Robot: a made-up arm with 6 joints. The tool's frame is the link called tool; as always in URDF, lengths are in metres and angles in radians.
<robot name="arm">
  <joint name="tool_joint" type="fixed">
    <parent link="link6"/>
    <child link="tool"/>
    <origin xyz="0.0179 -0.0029 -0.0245" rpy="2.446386 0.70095 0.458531"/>
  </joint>
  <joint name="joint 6" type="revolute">
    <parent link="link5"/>
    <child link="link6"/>
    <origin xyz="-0.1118 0.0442 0.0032" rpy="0 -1.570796 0"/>
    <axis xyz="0 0 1"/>
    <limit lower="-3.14" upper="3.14"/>
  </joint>
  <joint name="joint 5" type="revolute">
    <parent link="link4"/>
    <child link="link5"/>
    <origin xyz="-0.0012 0.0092 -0.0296" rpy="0 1.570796 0"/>
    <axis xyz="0 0 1"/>
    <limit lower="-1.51" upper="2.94"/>
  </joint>
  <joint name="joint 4" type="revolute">
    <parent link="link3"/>
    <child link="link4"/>
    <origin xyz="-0.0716 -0.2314 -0.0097" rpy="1.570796 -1.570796 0"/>
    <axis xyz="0 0 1"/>
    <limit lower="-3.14" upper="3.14"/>
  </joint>
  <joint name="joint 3" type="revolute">
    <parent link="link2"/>
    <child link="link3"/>
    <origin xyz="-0.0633 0.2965 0.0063" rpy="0 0 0"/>
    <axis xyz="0 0 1"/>
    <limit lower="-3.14" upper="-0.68"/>
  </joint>
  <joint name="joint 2" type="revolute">
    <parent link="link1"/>
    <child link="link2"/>
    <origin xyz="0.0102 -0.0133 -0.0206" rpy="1.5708 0 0"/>
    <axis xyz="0 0 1"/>
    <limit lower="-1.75" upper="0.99"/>
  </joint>
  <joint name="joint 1" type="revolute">
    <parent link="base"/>
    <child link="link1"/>
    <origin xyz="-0.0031 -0.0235 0.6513" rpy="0 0 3.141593"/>
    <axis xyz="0 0 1"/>
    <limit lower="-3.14" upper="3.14"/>
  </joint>
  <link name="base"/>
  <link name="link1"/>
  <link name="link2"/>
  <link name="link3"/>
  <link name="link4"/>
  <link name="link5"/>
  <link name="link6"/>
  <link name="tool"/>
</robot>
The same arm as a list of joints. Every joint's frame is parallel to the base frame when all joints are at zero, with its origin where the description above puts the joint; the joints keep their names.
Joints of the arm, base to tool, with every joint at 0 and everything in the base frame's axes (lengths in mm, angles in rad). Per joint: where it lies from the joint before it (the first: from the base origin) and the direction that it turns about. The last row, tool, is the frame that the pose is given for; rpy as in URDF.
joint 1: xyz -3.1 -23.5 651.3 axis +z
joint 2: xyz -10.2 13.3 -20.6 axis +y
joint 3: xyz 63.3 6.3 296.5 axis +y
joint 4: xyz 71.6 -9.7 -231.4 axis -z
joint 5: xyz 9.2 -1.2 29.6 axis +y
joint 6: xyz 44.2 3.2 -111.8 axis -z
tool: xyz -2.9 17.9 24.5 rpy -0.6952 -0.7009 1.1123
Joint limits (rad, base to tool): -3.14..3.14 -1.75..0.99 -3.14..-0.68 -3.14..3.14 -1.51..2.94 -3.14..3.14

